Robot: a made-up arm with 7 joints.
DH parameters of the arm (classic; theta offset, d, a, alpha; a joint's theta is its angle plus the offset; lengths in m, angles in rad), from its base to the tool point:
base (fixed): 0 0 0 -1.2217
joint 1: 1.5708 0 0 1.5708
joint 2: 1.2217 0 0 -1.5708
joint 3: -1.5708 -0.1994 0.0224 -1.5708
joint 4: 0 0 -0.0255 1.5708
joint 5: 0 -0.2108 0 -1.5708
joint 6: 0 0 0 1.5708
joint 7: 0 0 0 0
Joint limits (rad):
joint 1: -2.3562..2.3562
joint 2: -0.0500..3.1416
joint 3: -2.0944..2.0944
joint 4: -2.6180..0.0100
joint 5: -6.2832..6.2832
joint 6: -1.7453..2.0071
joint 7: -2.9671..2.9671
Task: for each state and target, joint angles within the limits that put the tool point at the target. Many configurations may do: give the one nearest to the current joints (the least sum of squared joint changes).
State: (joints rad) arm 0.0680 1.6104 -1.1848 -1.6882 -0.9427 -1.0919 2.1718
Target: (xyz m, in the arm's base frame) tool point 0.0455 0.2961 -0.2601
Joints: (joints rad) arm 0.0281 1.2297 -1.2069 -0.7955 -0.9427 -1.0919 2.1718
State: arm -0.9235 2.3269 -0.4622 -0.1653 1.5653 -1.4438 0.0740
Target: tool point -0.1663 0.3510 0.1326
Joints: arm -1.5366 2.3359 -0.4601 -0.0086 1.5653 -1.4438 0.0740
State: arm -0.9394 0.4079 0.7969 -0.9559 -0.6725 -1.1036 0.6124
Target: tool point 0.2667 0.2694 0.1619
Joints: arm -1.6022 1.0813 0.7697 -0.3553 -0.6725 -1.1036 0.6124
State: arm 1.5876 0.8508 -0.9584 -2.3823 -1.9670 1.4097 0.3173
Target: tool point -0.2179 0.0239 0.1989
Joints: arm 2.2892 1.5711 -1.5330 -1.7765 -1.9670 1.4097 0.3173
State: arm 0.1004 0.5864 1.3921 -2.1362 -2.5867 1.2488 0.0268
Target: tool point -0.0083 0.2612 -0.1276
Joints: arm 0.1914 0.1959 1.4346 -1.8121 -2.5867 1.2488 0.0268
